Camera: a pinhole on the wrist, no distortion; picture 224 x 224 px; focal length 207.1 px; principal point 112.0 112.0 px. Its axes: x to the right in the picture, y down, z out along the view. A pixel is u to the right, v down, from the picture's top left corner.
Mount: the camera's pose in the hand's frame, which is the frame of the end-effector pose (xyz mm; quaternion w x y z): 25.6 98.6 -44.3 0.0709 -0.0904 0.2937 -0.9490
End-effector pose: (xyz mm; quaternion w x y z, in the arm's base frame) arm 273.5 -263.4 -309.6 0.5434 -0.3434 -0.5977 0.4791
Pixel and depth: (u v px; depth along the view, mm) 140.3 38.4 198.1
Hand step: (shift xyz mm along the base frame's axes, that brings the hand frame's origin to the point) -167.6 14.5 -21.4
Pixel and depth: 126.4 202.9 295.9
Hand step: -116.4 -3.7 194.8
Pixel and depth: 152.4 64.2 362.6
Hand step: -300.1 -49.2 65.3
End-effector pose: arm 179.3 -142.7 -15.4 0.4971 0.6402 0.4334 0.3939
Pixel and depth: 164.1 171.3 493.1
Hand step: 228.8 -25.5 -357.2
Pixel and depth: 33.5 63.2 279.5
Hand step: 253.6 109.7 -7.2
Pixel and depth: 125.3 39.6 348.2
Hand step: 312.5 -27.7 -51.5
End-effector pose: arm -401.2 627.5 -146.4 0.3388 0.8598 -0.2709 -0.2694
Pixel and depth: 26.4 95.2 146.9
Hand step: 22.5 -131.6 -49.4
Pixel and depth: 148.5 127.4 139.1
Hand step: -22.5 -55.7 -43.0
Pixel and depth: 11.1 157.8 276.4
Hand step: 95.4 -151.0 -197.3
